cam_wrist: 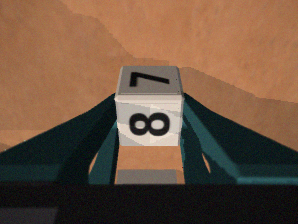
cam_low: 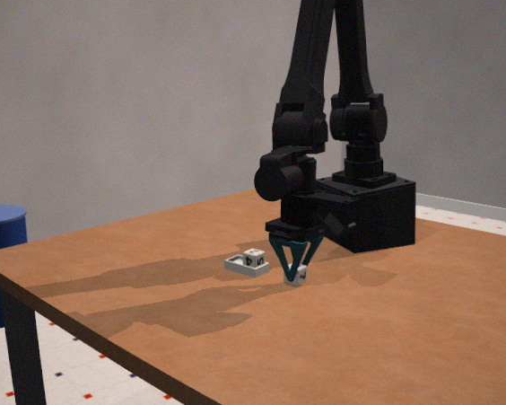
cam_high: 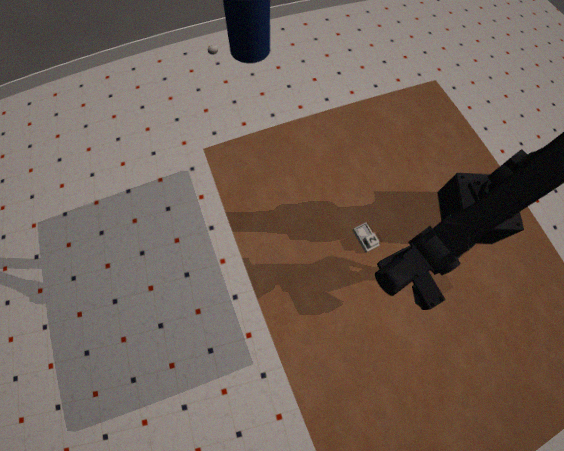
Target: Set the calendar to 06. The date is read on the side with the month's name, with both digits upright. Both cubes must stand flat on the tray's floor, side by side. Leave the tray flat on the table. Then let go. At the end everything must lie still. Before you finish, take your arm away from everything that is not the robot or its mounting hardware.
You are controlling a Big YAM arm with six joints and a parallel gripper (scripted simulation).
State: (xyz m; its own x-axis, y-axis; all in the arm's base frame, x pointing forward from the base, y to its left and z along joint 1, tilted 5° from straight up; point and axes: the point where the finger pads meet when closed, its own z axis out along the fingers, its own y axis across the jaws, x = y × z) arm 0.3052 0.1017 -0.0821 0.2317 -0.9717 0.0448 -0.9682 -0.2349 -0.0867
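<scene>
The white digit cube lies 1 cm below my hand. The rest, counted from my hand: white tray 11 cm to the right, 2 cm below, 2 cm ahead.
</scene>
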